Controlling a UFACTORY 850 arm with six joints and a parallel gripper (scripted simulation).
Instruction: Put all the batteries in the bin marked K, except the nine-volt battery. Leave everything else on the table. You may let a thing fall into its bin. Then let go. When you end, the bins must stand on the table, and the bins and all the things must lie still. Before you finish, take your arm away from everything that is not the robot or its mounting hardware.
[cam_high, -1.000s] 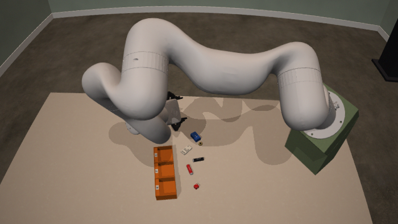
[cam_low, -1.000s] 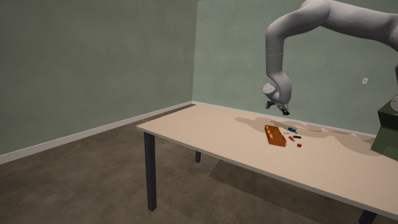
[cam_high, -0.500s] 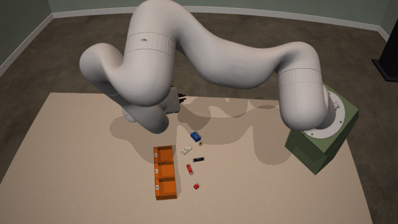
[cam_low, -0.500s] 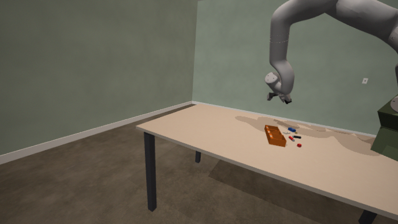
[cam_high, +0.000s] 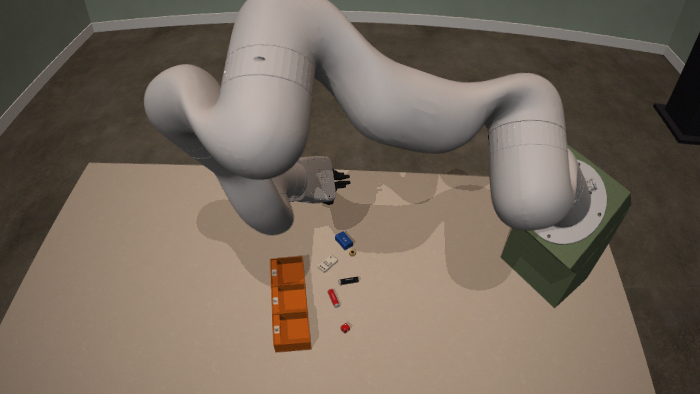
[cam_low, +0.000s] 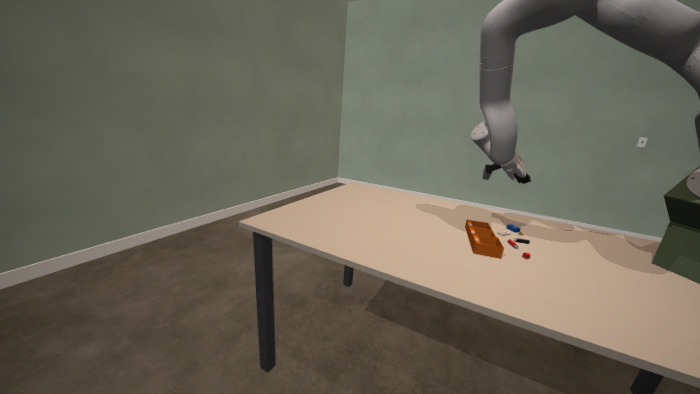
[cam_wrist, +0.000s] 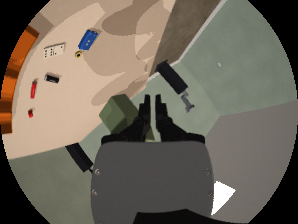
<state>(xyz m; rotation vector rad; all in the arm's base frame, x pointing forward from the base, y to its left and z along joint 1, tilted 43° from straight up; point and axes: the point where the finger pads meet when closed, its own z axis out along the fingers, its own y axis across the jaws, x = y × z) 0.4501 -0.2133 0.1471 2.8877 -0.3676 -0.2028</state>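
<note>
My gripper is now 110 mm short of the orange bin, 210 mm to the right of it and 200 mm above it. Also, from my hand: blue nine-volt battery 220 mm below; brass nut 30 mm behind, 40 mm to the left, 220 mm below; white domino-like tile 30 mm ahead, 80 mm to the left, 220 mm below.
</note>
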